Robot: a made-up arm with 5 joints. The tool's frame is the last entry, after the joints. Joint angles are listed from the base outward. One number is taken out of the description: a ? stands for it. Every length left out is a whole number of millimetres.
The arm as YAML. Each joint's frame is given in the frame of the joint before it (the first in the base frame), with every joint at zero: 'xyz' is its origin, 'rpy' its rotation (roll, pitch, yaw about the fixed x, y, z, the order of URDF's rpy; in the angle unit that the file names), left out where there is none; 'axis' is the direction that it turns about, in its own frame. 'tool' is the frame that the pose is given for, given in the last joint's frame.
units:
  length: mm
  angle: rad
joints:
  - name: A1
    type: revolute
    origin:
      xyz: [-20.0, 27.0, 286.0]
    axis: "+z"
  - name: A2
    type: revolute
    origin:
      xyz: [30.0, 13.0, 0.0]
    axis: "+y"
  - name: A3
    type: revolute
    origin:
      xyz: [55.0, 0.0, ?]
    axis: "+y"
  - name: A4
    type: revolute
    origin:
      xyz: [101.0, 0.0, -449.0]
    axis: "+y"
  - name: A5
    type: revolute
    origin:
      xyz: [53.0, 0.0, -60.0]
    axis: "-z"
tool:
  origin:
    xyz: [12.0, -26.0, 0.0]
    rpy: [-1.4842, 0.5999, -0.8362]
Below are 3 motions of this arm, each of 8 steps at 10 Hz.
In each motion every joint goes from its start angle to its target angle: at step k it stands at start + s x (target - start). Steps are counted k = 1, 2, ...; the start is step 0. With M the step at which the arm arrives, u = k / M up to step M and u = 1 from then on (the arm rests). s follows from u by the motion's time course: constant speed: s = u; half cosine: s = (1 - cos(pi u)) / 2; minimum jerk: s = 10 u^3 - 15 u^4 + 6 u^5.
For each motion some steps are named. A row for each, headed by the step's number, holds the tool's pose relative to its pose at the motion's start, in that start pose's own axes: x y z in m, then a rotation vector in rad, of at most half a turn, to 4 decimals.
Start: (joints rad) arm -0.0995 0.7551 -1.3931 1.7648 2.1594
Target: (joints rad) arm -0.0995 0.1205 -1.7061 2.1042 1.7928
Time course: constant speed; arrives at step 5
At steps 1, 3, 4, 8:
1: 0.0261 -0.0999 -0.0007 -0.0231 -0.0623 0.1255
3: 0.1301 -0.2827 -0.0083 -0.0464 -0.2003 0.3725
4: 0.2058 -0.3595 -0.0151 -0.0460 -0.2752 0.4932
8: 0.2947 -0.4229 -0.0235 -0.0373 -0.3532 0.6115

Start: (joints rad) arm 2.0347 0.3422 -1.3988 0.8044 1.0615
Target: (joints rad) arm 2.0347 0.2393 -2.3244 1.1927 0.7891
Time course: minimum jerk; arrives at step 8
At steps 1, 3, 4, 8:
1: -0.0052 -0.0049 0.0044 0.0056 -0.0088 0.0041
3: -0.0892 -0.0959 0.0614 0.0972 -0.1521 0.0637
4: -0.1600 -0.1889 0.0867 0.1794 -0.2781 0.1064
8: -0.2924 -0.4184 0.0573 0.3719 -0.5604 0.1708

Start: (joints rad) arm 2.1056 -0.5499 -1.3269 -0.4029 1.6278
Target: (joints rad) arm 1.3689 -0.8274 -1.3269 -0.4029 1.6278
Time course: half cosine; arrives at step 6
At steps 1, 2, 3, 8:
1: -0.0026 -0.0031 0.0196 0.0152 -0.0503 -0.0045
2: -0.0159 -0.0119 0.0696 0.0526 -0.1890 -0.0148
3: -0.0470 -0.0238 0.1271 0.0937 -0.3812 -0.0248
8: -0.1383 -0.0413 0.1950 0.1387 -0.7719 -0.0336

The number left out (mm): 344.0
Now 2 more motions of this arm.
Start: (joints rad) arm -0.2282 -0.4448 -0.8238 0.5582 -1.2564
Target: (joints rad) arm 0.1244 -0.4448 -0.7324 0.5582 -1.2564
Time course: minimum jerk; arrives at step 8
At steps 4, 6, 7, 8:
4: 0.0155 0.0107 0.0881 0.0227 -0.1803 0.0116
6: 0.0163 0.0182 0.1590 0.0352 -0.3238 0.0222
7: 0.0151 0.0197 0.1746 0.0373 -0.3555 0.0247
8: 0.0148 0.0200 0.1774 0.0377 -0.3613 0.0252

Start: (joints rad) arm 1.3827 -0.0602 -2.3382 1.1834 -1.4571
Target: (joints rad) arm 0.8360 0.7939 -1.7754 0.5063 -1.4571
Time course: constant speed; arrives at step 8
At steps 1, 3, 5, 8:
1: 0.0407 0.1189 -0.0265 0.0173 0.0302 0.1096
3: 0.0510 0.3727 -0.0776 0.0663 0.1012 0.3226
5: -0.0301 0.6202 -0.1098 0.1349 0.1851 0.5253
8: -0.2800 0.9177 -0.0844 0.2749 0.3323 0.8040

